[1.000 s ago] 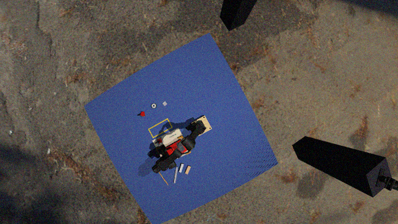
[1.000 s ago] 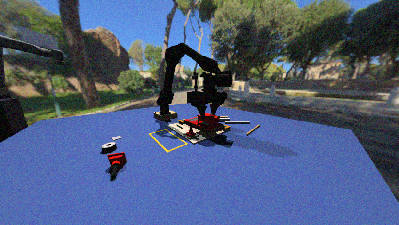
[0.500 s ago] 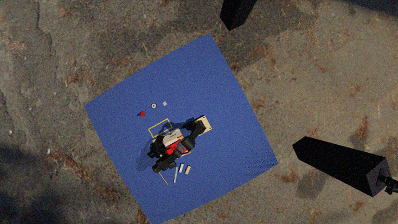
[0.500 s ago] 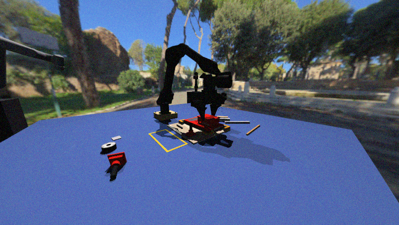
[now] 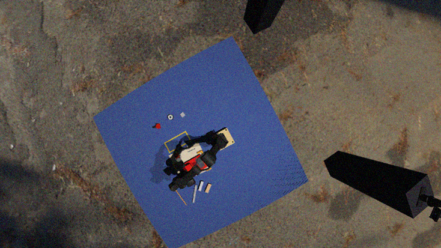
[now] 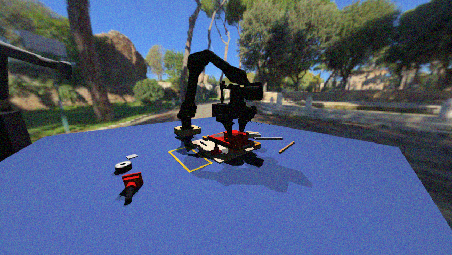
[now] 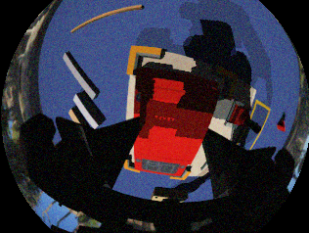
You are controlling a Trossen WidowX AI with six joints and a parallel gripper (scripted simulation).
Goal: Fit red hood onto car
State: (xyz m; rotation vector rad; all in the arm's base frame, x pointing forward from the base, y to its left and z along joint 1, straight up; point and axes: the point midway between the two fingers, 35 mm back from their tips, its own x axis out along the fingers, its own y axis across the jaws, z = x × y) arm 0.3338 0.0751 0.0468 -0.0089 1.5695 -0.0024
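Right now my gripper tip is right at the red hood. Also, from my gripper tip: grey engine block: 2 cm below, 1 cm to the left; grey plate: 37 cm to the right, 17 cm behind, 5 cm below; wooden stick: 17 cm ahead, 16 cm to the left, 4 cm below.
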